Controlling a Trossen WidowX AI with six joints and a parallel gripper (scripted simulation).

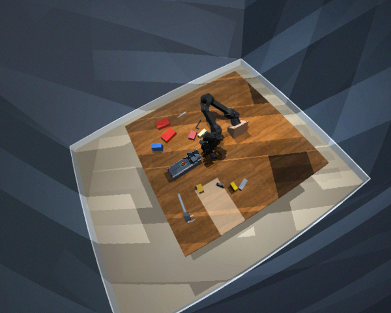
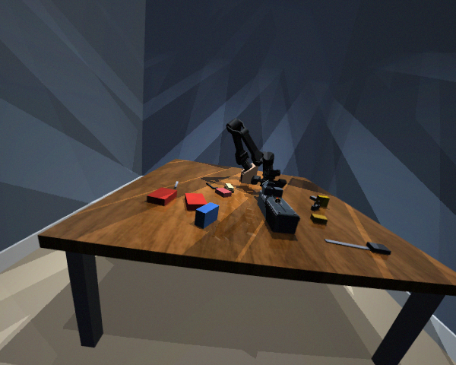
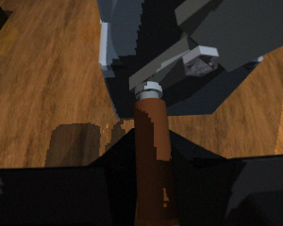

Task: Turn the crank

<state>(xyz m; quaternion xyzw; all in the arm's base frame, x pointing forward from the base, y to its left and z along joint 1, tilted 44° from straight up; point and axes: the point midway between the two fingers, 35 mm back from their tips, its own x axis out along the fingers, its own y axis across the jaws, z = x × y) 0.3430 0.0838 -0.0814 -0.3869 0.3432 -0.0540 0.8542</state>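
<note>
The brown crank handle lies 2 cm behind my gripper tip and 3 cm above it. Also, from my gripper tip: pink block 1 cm behind, 24 cm to the right, 3 cm below; ochre block 12 cm ahead, 22 cm to the left, 3 cm below; red pointer 16 cm ahead, 1 cm to the left, 4 cm above.
</note>
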